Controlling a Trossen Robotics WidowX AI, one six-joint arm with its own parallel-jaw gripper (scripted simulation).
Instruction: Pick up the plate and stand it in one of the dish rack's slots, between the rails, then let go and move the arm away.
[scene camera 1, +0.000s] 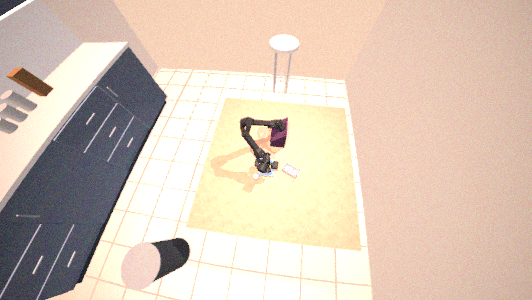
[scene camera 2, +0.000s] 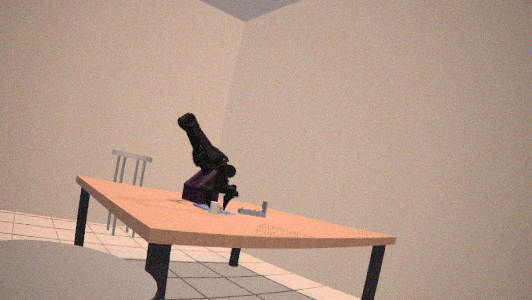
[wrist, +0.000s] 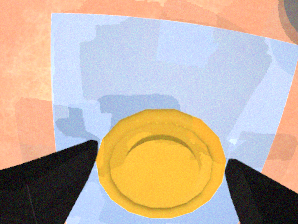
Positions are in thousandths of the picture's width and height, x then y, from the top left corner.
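My gripper (wrist: 549, 703) is 0.10 m from the lens, and there's a yellow plate (wrist: 529, 708) that's 0.08 m from the lens.
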